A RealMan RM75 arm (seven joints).
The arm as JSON. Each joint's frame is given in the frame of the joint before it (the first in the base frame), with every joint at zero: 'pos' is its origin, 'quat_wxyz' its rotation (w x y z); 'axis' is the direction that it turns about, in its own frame. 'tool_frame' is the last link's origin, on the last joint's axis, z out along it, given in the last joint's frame.
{
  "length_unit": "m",
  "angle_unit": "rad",
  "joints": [
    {
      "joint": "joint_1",
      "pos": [
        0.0,
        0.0,
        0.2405
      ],
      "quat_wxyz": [
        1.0,
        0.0,
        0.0,
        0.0
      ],
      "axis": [
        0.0,
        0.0,
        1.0
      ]
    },
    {
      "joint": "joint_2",
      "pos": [
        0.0,
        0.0,
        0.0
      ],
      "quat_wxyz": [
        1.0,
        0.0,
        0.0,
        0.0
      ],
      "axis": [
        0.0,
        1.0,
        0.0
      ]
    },
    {
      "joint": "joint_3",
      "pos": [
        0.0,
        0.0,
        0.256
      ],
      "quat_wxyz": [
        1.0,
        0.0,
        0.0,
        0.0
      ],
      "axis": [
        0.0,
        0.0,
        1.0
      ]
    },
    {
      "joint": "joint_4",
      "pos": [
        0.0,
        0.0,
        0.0
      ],
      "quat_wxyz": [
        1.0,
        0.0,
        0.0,
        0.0
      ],
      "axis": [
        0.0,
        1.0,
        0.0
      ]
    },
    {
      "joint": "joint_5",
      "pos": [
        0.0,
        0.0,
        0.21
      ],
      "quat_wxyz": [
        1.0,
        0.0,
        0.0,
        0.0
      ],
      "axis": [
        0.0,
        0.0,
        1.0
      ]
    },
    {
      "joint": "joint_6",
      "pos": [
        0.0,
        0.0,
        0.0
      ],
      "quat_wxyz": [
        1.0,
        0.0,
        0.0,
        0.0
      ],
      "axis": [
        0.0,
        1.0,
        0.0
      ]
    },
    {
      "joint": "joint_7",
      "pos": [
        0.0,
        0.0,
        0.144
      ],
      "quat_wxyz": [
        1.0,
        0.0,
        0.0,
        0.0
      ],
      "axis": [
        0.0,
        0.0,
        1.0
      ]
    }
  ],
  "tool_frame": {
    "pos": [
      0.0,
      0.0,
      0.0
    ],
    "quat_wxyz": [
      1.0,
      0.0,
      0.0,
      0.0
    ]
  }
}
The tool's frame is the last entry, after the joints.
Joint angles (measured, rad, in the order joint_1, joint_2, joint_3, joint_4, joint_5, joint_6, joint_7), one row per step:
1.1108 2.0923 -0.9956 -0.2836 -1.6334 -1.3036 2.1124
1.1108 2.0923 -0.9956 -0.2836 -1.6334 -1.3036 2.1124
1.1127 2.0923 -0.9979 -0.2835 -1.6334 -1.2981 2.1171
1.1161 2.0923 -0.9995 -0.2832 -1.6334 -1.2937 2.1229
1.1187 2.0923 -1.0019 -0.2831 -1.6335 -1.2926 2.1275
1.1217 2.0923 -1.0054 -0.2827 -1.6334 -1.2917 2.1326
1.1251 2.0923 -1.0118 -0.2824 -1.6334 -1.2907 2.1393
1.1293 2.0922 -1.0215 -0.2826 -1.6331 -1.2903 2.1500
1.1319 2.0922 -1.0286 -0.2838 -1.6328 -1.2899 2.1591
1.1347 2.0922 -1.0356 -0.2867 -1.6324 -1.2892 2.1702
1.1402 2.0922 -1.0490 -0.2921 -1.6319 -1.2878 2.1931
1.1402 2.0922 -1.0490 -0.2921 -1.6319 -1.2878 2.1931
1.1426 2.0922 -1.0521 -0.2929 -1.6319 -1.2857 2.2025
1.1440 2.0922 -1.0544 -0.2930 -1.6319 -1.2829 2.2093
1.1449 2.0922 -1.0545 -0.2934 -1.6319 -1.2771 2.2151
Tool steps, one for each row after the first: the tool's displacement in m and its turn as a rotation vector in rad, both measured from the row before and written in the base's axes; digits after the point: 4 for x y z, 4 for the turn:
0.0000 0.0000 0.0000 0.0000 0.0000 0.0000
-0.0004 0.0006 -0.0004 0.0006 -0.0034 -0.0039
-0.0010 0.0006 -0.0003 -0.0007 -0.0023 -0.0032
-0.0009 0.0001 -0.0003 -0.0027 -0.0019 -0.0007
-0.0009 -0.0001 -0.0004 -0.0037 -0.0025 -0.0003
-0.0010 -0.0003 -0.0008 -0.0055 -0.0048 0.0002
-0.0013 -0.0006 -0.0010 -0.0088 -0.0066 -0.0001
-0.0009 -0.0003 -0.0006 -0.0063 -0.0045 -0.0010
-0.0013 -0.0001 -0.0003 -0.0060 -0.0041 -0.0014
-0.0025 -0.0003 -0.0007 -0.0122 -0.0081 -0.0041
0.0000 0.0000 0.0000 0.0000 0.0000 0.0000
-0.0009 0.0002 -0.0003 -0.0038 -0.0024 -0.0045
-0.0003 0.0002 -0.0003 -0.0020 -0.0023 -0.0046
-0.0002 0.0009 -0.0001 0.0019 -0.0015 -0.0066

